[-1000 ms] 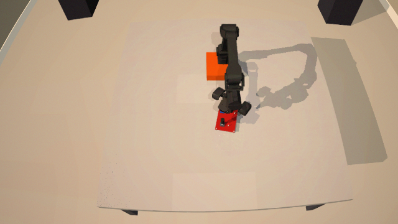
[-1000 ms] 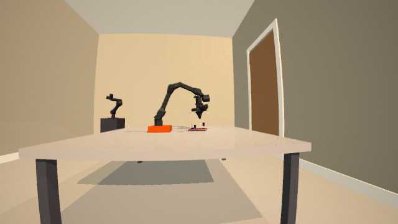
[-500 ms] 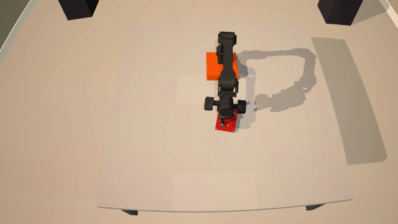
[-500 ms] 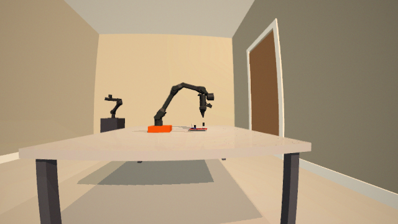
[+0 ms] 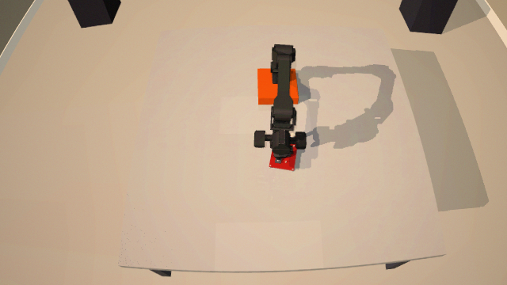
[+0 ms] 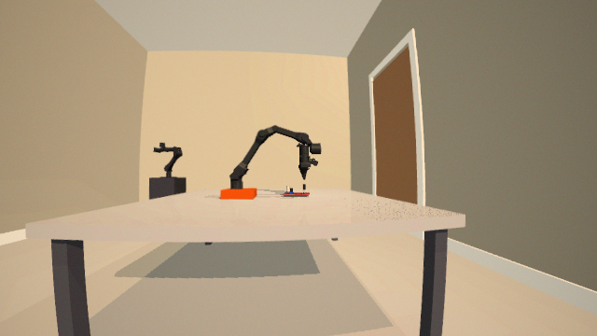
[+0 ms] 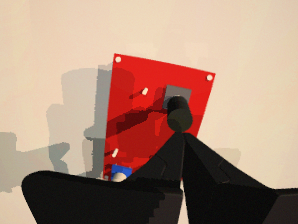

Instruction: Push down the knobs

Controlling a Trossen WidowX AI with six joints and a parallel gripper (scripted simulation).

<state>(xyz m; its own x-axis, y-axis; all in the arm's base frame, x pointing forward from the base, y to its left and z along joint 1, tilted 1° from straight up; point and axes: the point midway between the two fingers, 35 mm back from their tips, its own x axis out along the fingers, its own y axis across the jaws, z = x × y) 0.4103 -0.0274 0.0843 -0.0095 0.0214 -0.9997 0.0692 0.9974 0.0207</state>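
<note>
Right now the black knob is 40 mm below my gripper tip. Round my gripper tip: blue potentiometer (100 mm behind, 60 mm to the left, 60 mm below); then grey potentiometer (60 mm below).
</note>
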